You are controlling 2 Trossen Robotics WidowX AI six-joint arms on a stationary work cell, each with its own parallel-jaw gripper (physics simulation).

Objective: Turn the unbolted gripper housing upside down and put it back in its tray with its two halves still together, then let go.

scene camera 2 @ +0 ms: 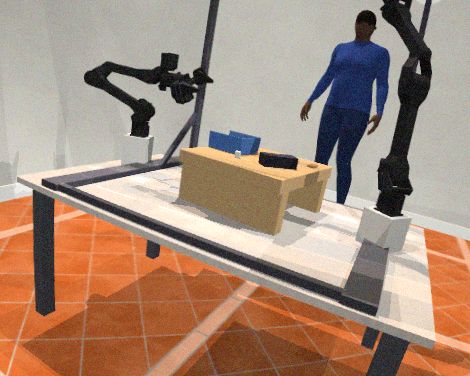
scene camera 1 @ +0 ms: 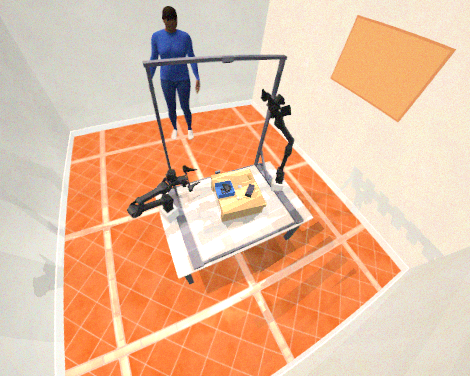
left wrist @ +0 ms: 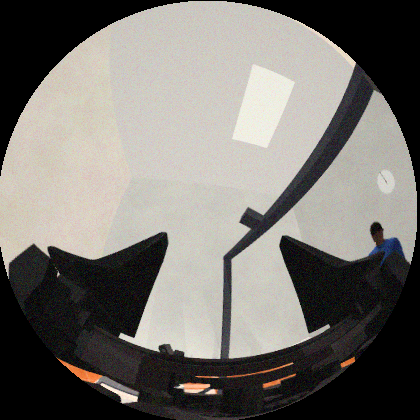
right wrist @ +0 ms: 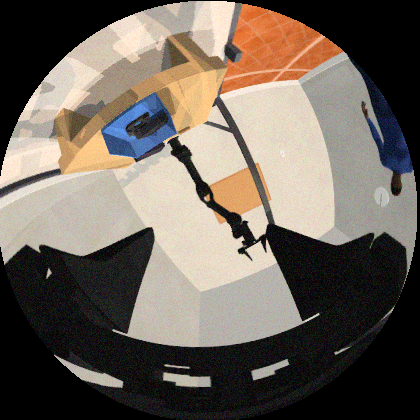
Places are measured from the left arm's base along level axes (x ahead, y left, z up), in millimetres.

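Pixels of known places: left gripper, fingertip midpoint: [scene camera 1: 265, 92] [left wrist: 226, 240] [right wrist: 259, 256]; right gripper, fingertip midpoint: [scene camera 2: 206, 86] [scene camera 1: 199, 175] [left wrist: 174, 383] [right wrist: 210, 231]; left arm's base, origin of the base link: [scene camera 2: 388, 212] [scene camera 1: 278, 180] [right wrist: 172, 139]; right arm's base, origin of the base link: [scene camera 2: 139, 135] [scene camera 1: 168, 208].
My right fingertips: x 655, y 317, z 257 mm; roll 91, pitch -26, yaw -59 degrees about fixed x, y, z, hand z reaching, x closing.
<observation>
Ahead of a thing's pixels: the offset from my right fingertips to its top centre.
The dark gripper housing @(dx -203, dy -77, dz -163 mm) [scene camera 1: 227, 188] [right wrist: 150, 126] lies in the blue tray @(dx -186, dy -47, dz -144 mm) [scene camera 1: 222, 195] [scene camera 2: 243, 143] [right wrist: 115, 142]; the tray walls hide it in scene camera 2. Which side is up, and whether its halves fit together, is too small to tell. My right gripper [scene camera 1: 196, 178] [scene camera 2: 204, 86] [right wrist: 210, 231] is open and empty, raised to the left of the tray in scene camera 1 and well apart from it. My left gripper [left wrist: 226, 240] [right wrist: 259, 256] is open and empty, high at the right in scene camera 1, far from the tray.
The tray stands on a wooden bench [scene camera 1: 242, 212] [scene camera 2: 230, 195] [right wrist: 200, 95]. A dark block @(dx -389, dy -90, dz -165 mm) [scene camera 1: 249, 190] [scene camera 2: 278, 160], a small white piece @(dx -301, dy +3, dz -181 mm) [scene camera 2: 238, 154] and a flat brown piece @(dx -376, dy -248, dz -192 mm) [scene camera 2: 312, 165] also lie on it. A dark overhead frame [scene camera 1: 200, 60] spans the table behind the bench. A person [scene camera 1: 171, 55] [scene camera 2: 360, 70] stands beyond.
</observation>
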